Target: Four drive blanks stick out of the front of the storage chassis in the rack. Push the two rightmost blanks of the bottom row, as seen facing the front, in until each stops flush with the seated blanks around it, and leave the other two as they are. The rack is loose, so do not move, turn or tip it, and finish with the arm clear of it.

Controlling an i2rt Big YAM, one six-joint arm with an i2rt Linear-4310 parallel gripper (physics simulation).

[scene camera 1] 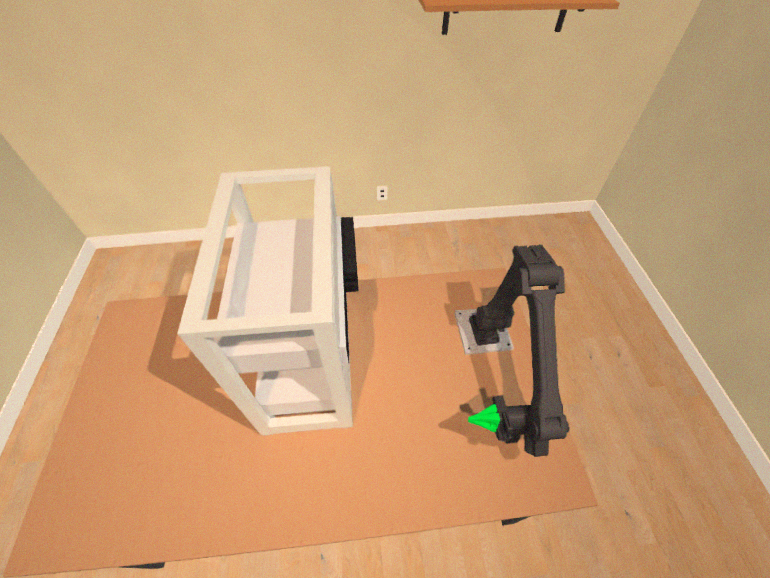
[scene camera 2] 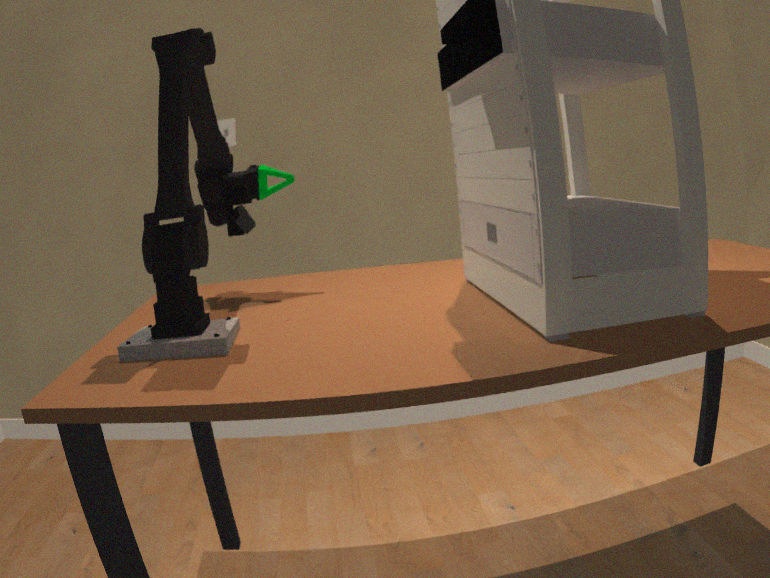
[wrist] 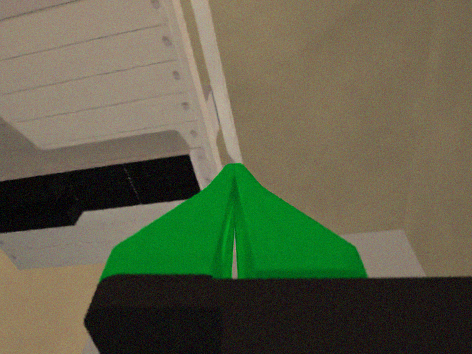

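Where they show: gripper, between the fingertips: (scene camera 1: pixel 468 419) (scene camera 2: pixel 294 178) (wrist: pixel 234 176); arm's base, origin of its link: (scene camera 1: pixel 483 330) (scene camera 2: pixel 181 330).
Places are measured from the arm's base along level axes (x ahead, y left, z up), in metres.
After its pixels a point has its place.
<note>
The white rack (scene camera 1: pixel 261 325) @[x 0.653, y 0.275, z 0.609 m] (scene camera 2: pixel 557 205) @[x 0.521, y -0.220, z 0.155 m] (wrist: pixel 218 80) @[x 0.770, y 0.265, z 0.348 m] stands upright on the table. The storage chassis front (wrist: pixel 165 175) @[x 0.498, y 0.205, z 0.399 m] is black and sits high in the rack. Black blanks (scene camera 1: pixel 349 255) @[x 0.470, y -0.027, z 0.452 m] (scene camera 2: pixel 470 59) @[x 0.456, y -0.116, z 0.368 m] stick out from it; in scene camera 1 they show at the half nearer the wall. Single blanks and how deep each sits cannot be told apart; the wrist view shows the front in dark, from a slant. My gripper (scene camera 1: pixel 470 419) @[x 0.205, y 0.384, z 0.211 m] (scene camera 2: pixel 292 179) @[x 0.205, y 0.384, z 0.211 m] (wrist: pixel 234 176) @[x 0.205, y 0.384, z 0.211 m] is shut and empty, its green fingertips together. It hangs above the table, well apart from the rack and lower than the chassis.
White panels (scene camera 2: pixel 497 186) @[x 0.503, y -0.026, z 0.175 m] (wrist: pixel 100 75) @[x 0.512, y 0.161, z 0.234 m] fill the rack front below the chassis. The arm's base plate (scene camera 1: pixel 463 340) @[x 0.086, y 0.032, z -0.001 m] (scene camera 2: pixel 174 351) @[x 0.002, y -0.097, z -0.009 m] is fixed on the brown table (scene camera 1: pixel 348 491) @[x 0.550, y 0.470, z -0.019 m] (scene camera 2: pixel 348 323) @[x 0.267, y 0.024, z -0.019 m]. A wall shelf (scene camera 1: pixel 522 4) hangs high at the back. The rack stands near the table edge facing scene camera 2.
</note>
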